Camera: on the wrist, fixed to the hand. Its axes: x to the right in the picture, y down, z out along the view.
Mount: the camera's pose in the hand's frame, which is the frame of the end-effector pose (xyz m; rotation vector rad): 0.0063 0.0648 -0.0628 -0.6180 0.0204 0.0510
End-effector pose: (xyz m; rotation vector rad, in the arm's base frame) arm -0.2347 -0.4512 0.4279 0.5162 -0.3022 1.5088
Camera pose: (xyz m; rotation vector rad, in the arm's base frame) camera -0.3064 -0.4154 0.3860 0.0004 -0.7378 1.3771
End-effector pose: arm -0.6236 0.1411 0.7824 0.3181 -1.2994 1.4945
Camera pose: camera -0.6529 0.2079 0.7289 -0.1335 -1.6836 1.0612
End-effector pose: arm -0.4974 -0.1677 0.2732 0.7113 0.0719 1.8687
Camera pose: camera -0.5843 -0.1718 0.2485 0.2650 -0.4952 1.8061
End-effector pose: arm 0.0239 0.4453 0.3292 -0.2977 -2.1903 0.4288
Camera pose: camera 0.0741 0.5192 0.3433 -0.6857 -2.2519 -0.2395
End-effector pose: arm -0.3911 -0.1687 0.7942 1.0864 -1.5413 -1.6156
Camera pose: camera -0.3438 -0.2094 0.8597 0.7089 -0.9356 -1.8566
